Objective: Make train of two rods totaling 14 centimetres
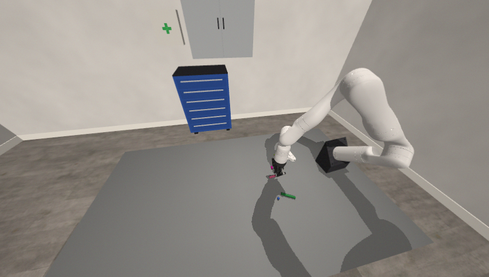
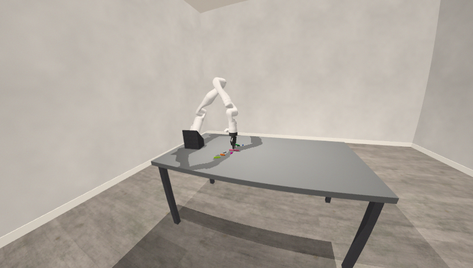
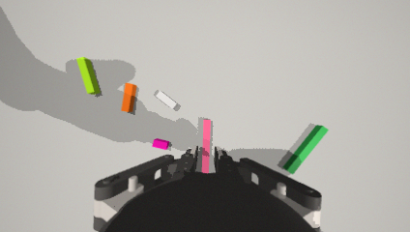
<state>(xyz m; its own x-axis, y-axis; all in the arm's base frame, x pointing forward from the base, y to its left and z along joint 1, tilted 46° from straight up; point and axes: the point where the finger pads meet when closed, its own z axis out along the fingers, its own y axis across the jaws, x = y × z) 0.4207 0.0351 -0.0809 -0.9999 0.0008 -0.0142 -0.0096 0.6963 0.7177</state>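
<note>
Right now my hand is 3 cm above the pink rod. Round my hand: orange rod: 7 cm behind, 12 cm to the right, 3 cm below; then grey rod: 7 cm behind, 6 cm to the right, 3 cm below; then magenta rod: 1 cm behind, 7 cm to the right, 3 cm below.
</note>
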